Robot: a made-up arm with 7 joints. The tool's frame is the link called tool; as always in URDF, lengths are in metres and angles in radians. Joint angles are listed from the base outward. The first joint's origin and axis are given. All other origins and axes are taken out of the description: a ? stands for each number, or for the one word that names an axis. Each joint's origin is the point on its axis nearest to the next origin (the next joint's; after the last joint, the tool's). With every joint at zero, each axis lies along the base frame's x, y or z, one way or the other. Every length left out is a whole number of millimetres.
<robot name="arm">
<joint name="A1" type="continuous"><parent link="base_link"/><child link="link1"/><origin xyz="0 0 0.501" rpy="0 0 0"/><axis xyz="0 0 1"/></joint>
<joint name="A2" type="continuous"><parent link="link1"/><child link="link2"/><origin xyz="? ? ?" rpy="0 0 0"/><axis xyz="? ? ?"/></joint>
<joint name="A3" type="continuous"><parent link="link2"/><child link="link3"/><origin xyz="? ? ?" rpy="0 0 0"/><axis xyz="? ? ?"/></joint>
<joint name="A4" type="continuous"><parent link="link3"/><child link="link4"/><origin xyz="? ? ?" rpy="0 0 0"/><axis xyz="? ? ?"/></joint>
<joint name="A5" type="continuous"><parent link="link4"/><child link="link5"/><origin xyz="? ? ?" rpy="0 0 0"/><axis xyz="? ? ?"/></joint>
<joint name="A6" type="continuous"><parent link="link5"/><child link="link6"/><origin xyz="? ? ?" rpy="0 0 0"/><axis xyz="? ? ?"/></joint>
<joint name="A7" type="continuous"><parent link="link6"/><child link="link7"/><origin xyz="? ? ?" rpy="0 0 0"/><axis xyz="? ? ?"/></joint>
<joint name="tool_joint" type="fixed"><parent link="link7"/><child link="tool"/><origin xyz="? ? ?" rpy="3.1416 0 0"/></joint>
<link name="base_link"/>
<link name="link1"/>
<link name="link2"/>
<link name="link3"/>
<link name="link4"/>
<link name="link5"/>
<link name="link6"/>
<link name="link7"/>
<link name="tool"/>
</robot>
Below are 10 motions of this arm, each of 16 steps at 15 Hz.
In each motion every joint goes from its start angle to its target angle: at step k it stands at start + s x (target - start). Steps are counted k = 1, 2, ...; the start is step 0. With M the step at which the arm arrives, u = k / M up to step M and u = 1 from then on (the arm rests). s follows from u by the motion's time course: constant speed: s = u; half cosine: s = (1 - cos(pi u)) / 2; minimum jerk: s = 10 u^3 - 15 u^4 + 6 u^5.
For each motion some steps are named. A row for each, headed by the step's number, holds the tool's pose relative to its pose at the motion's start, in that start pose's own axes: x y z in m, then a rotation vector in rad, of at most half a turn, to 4 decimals.
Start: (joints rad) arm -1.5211 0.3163 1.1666 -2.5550 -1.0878 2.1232 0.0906
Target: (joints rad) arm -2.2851 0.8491 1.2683 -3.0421 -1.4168 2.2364 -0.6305
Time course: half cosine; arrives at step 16
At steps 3, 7, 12, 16:
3: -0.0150 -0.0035 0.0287 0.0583 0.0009 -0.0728
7: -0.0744 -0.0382 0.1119 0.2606 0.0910 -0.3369
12: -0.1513 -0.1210 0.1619 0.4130 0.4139 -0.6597
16: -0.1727 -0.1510 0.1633 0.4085 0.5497 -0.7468

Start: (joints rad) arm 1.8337 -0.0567 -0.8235 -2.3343 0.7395 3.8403 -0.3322
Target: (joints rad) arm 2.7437 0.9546 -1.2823 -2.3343 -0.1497 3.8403 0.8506
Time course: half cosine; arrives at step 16
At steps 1, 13, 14, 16:
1: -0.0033 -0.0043 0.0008 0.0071 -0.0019 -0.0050
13: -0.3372 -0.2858 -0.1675 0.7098 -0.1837 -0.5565
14: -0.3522 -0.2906 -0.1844 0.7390 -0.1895 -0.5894
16: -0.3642 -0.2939 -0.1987 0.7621 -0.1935 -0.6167

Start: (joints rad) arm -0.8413 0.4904 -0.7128 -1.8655 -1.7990 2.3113 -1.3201
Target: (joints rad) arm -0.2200 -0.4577 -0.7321 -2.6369 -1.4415 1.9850 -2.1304
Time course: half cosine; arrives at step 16
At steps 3, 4, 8, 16:
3: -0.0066 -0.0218 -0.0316 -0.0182 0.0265 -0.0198
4: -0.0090 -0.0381 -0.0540 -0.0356 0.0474 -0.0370
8: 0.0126 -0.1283 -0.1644 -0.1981 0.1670 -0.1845
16: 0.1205 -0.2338 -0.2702 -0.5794 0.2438 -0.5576

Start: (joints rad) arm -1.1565 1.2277 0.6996 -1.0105 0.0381 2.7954 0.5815
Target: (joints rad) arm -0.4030 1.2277 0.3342 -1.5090 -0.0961 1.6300 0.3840
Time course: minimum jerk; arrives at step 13
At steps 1, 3, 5, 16:
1: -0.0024 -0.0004 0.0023 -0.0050 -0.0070 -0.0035
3: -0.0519 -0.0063 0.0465 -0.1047 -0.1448 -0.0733
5: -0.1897 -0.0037 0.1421 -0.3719 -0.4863 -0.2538
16: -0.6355 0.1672 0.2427 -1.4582 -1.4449 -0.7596

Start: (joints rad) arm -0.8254 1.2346 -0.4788 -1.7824 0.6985 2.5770 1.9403
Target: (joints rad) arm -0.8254 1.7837 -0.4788 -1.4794 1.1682 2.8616 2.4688
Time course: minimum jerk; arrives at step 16
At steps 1, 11, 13, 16:
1: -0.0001 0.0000 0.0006 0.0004 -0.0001 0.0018
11: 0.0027 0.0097 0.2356 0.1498 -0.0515 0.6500
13: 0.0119 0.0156 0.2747 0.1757 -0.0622 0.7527
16: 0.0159 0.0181 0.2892 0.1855 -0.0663 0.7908

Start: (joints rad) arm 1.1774 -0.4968 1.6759 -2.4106 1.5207 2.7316 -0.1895
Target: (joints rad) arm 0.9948 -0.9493 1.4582 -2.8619 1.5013 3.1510 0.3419
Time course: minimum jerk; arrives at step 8
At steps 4, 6, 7, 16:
4: 0.0070 0.1140 -0.0147 -0.3165 0.4664 0.3604
6: -0.0113 0.1907 -0.0479 -0.4858 0.8904 0.6100
7: -0.0186 0.2054 -0.0562 -0.5134 0.9893 0.6584
16: -0.0200 0.2080 -0.0578 -0.5181 1.0076 0.6669

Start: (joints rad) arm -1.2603 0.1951 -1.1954 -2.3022 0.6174 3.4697 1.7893
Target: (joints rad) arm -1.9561 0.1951 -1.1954 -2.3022 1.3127 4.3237 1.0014
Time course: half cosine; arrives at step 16
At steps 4, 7, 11, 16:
4: 0.0428 -0.0279 0.0043 0.1717 0.1011 0.0208
7: 0.1172 -0.0670 0.0006 0.4517 0.3570 0.0292
11: 0.2176 -0.1043 -0.0225 0.7534 0.8965 0.0054
16: 0.2704 -0.1185 -0.0415 0.8365 1.2901 -0.0068

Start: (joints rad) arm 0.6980 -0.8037 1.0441 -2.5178 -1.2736 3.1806 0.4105
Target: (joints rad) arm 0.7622 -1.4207 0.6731 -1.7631 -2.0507 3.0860 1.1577
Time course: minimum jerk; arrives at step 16
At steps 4, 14, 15, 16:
4: 0.0200 0.0231 -0.0224 -0.1296 0.0177 -0.0127
14: 0.1796 0.0393 -0.3754 -1.2958 0.2923 -0.2187
15: 0.1815 0.0359 -0.3822 -1.3146 0.2986 -0.2235
16: 0.1819 0.0354 -0.3833 -1.3176 0.2996 -0.2243

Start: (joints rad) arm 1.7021 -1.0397 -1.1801 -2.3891 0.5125 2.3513 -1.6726
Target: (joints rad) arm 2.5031 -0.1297 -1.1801 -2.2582 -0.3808 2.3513 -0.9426
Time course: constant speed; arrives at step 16
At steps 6, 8, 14, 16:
6: 0.0937 0.0280 0.2115 0.2513 -0.5403 -0.0894
8: 0.1203 0.0129 0.2883 0.3049 -0.7147 -0.1618
14: 0.1739 -0.1083 0.5062 0.3565 -1.1731 -0.5116
16: 0.1806 -0.1714 0.5673 0.3355 -1.2904 -0.6702

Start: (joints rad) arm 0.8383 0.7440 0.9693 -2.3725 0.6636 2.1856 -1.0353
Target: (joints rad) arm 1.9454 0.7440 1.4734 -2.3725 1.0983 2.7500 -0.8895
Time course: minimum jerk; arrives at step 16
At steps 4, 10, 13, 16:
4: 0.0382 -0.0312 0.0609 -0.0032 -0.0690 -0.0414
10: 0.0312 -0.2626 0.4445 0.0340 -0.4827 -0.2584
13: -0.0636 -0.3475 0.5468 0.0581 -0.6405 -0.3210
16: -0.0887 -0.3646 0.5638 0.0631 -0.6753 -0.3335

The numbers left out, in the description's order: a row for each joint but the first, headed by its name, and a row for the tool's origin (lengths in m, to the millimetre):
A2: xyz 0 0 0, axis 0 1 0
A3: xyz 0 0 0.486, axis 0 0 1
A4: xyz 0.053 0 0, axis 0 -1 0
A5: xyz -0.093 0 0.434, axis 0 0 1
A6: xyz 0 0 0, axis 0 -1 0
A7: xyz 0.063 0 0, axis 0 0 -1
tool: xyz 0 0 0

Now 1 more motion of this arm.
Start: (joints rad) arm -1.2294 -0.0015 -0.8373 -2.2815 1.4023 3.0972 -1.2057
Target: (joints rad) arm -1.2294 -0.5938 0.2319 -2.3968 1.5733 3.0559 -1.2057
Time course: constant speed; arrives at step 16
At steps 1, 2, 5, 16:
1: -0.0031 -0.0225 -0.0077 0.0725 0.0030 -0.0143
2: -0.0067 -0.0448 -0.0177 0.1440 0.0071 -0.0304
5: -0.0211 -0.1084 -0.0617 0.3519 0.0266 -0.0905
16: -0.1575 -0.2408 -0.3299 0.9909 0.1854 -0.4640

